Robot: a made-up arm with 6 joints. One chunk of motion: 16 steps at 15 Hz.
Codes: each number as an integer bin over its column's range. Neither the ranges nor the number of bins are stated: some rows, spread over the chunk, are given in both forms.
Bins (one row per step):
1: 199 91 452 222 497 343
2: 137 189 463 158 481 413
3: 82 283 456 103 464 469
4: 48 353 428 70 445 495
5: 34 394 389 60 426 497
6: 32 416 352 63 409 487
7: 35 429 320 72 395 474
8: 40 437 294 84 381 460
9: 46 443 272 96 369 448
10: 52 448 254 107 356 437
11: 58 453 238 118 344 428
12: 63 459 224 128 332 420
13: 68 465 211 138 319 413
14: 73 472 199 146 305 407
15: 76 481 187 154 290 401
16: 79 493 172 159 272 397
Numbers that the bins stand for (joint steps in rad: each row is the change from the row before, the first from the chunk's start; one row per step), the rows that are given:
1: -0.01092 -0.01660 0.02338 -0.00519 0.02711 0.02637
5: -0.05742 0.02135 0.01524 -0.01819 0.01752 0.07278
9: -0.05404 0.02748 0.00013 -0.01530 0.00983 0.05801
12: -0.04925 0.02949 -0.00607 -0.01273 0.00483 0.04958
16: -0.04474 0.03375 -0.01278 -0.01024 -0.00327 0.04264
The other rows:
2: -0.02839 -0.00433 0.02480 -0.01032 0.02495 0.04747
3: -0.04389 0.00744 0.02390 -0.01474 0.02265 0.06434
4: -0.05347 0.01621 0.02028 -0.01738 0.02009 0.07218
6: -0.05798 0.02410 0.01046 -0.01795 0.01523 0.06977
7: -0.05714 0.02573 0.00633 -0.01722 0.01334 0.06585
8: -0.05573 0.02673 0.00297 -0.01626 0.01145 0.06163
10: -0.05235 0.02811 -0.00219 -0.01441 0.00807 0.05470
11: -0.05066 0.02874 -0.00426 -0.01353 0.00645 0.05199
13: -0.04784 0.03024 -0.00775 -0.01193 0.00307 0.04747
14: -0.04643 0.03112 -0.00930 -0.01129 0.00118 0.04566
15: -0.04558 0.03224 -0.01085 -0.01064 -0.00084 0.04385

